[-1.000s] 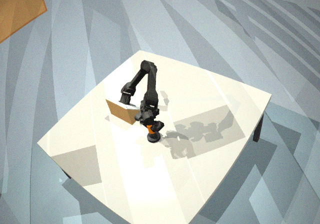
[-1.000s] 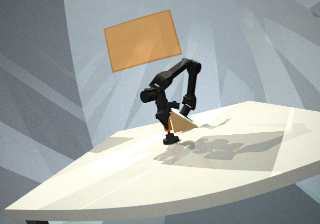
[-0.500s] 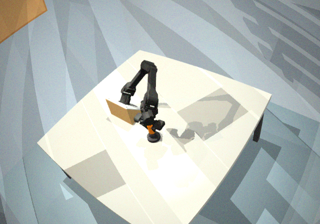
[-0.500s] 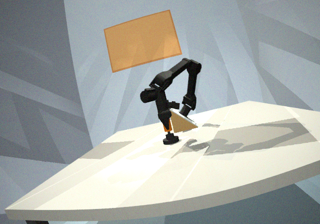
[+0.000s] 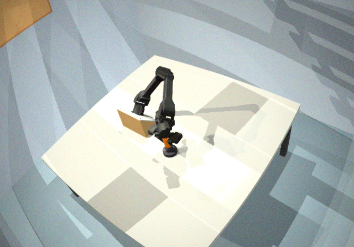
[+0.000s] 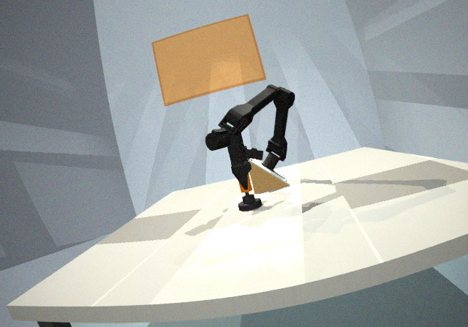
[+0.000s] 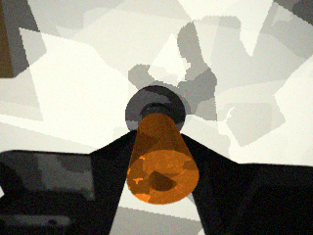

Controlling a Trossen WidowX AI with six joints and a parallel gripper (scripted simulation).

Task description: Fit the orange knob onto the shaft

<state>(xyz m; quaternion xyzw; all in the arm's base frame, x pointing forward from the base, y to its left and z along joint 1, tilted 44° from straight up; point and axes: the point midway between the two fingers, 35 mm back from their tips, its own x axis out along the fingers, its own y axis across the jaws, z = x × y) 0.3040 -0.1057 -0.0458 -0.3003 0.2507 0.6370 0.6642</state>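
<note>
Right now the orange knob is 20 mm above my gripper tip. From my gripper tip the other things lie so: round dark pedestal (40 mm below).
</note>
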